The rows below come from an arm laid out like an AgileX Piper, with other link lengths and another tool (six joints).
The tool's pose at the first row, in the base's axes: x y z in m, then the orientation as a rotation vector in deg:
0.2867, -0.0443, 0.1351, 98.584, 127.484, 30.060
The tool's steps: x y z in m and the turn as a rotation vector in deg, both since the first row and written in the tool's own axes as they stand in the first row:
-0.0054, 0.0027, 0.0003, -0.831, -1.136, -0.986
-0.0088, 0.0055, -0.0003, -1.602, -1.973, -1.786
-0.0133, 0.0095, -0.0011, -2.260, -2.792, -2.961
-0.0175, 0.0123, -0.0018, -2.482, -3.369, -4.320
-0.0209, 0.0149, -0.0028, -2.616, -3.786, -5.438
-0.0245, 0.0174, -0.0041, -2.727, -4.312, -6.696
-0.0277, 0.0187, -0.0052, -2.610, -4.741, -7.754
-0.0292, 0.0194, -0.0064, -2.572, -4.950, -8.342
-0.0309, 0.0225, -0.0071, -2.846, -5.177, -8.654
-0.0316, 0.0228, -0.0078, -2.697, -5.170, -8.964
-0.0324, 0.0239, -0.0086, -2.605, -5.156, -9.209
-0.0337, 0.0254, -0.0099, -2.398, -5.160, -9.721
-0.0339, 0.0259, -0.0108, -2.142, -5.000, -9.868
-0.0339, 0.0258, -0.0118, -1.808, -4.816, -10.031
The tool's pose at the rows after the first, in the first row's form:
0.2905, -0.0489, 0.1360, 96.871, 126.907, 29.580
0.2936, -0.0516, 0.1378, 95.449, 126.425, 29.371
0.2978, -0.0552, 0.1403, 93.643, 126.285, 28.980
0.3010, -0.0587, 0.1422, 91.856, 126.698, 28.340
0.3037, -0.0615, 0.1442, 90.415, 127.093, 27.820
0.3062, -0.0646, 0.1465, 88.805, 127.506, 27.143
0.3076, -0.0675, 0.1481, 87.548, 127.981, 26.377
0.3081, -0.0689, 0.1495, 86.839, 128.243, 26.006
0.3109, -0.0699, 0.1515, 86.319, 128.112, 25.994
0.3110, -0.0706, 0.1522, 86.014, 128.412, 25.780
0.3119, -0.0713, 0.1534, 85.761, 128.637, 25.643
0.3129, -0.0723, 0.1553, 85.236, 129.093, 25.313
0.3130, -0.0725, 0.1563, 85.186, 129.461, 25.171
0.3125, -0.0726, 0.1571, 85.153, 129.906, 24.970

